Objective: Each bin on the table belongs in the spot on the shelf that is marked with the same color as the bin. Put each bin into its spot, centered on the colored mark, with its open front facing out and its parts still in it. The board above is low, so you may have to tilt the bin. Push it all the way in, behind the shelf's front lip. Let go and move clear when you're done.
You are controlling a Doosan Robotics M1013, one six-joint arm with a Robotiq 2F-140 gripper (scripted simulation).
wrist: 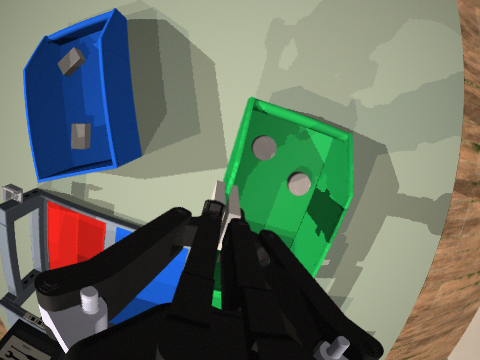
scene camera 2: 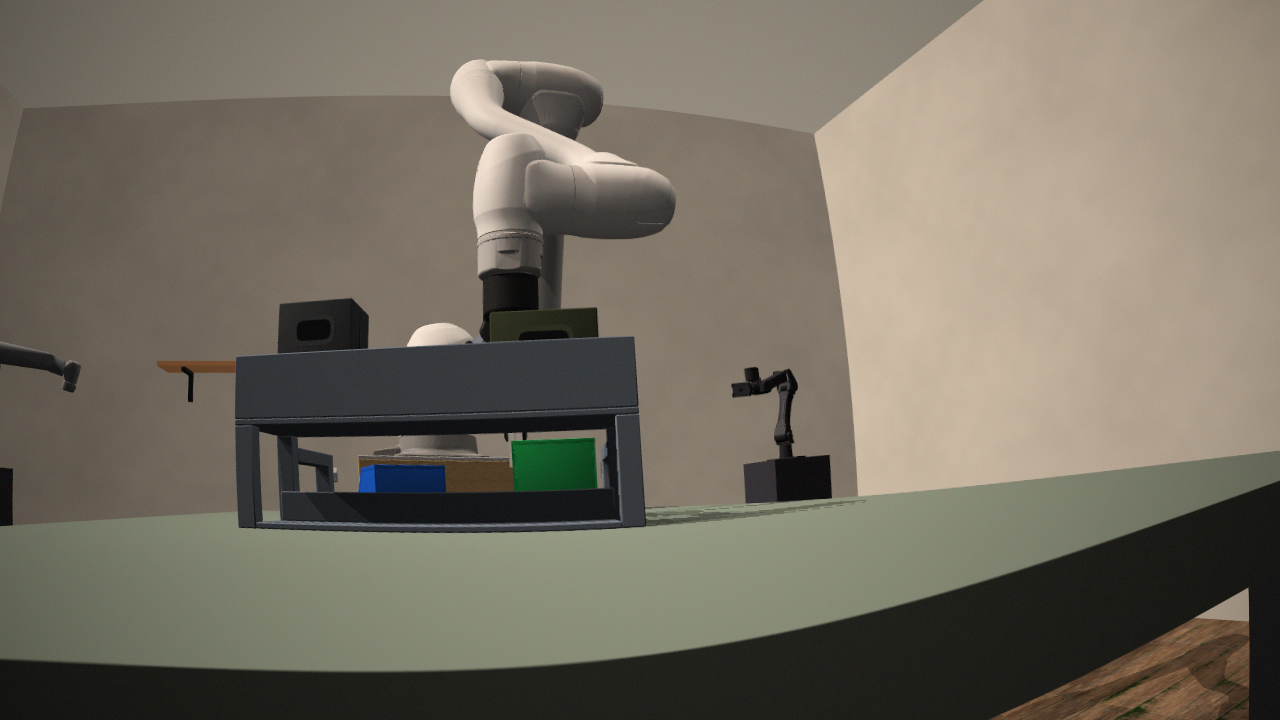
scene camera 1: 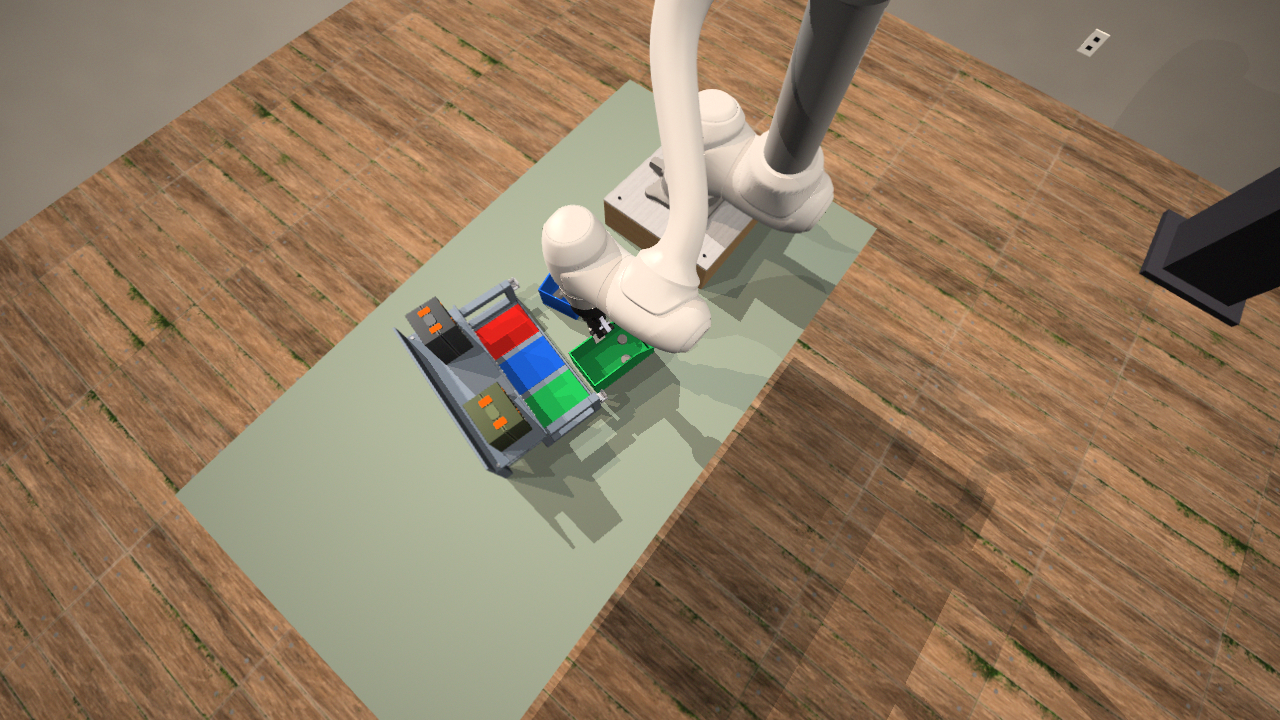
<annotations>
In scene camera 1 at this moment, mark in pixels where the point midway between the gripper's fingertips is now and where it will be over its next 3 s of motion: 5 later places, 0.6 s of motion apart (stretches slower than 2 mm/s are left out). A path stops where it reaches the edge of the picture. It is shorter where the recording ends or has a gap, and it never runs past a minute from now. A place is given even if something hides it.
My gripper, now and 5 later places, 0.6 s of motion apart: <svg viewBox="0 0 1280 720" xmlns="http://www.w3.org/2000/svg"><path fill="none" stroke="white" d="M598 337L597 337L598 337L596 338L592 341L587 345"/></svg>
</annotations>
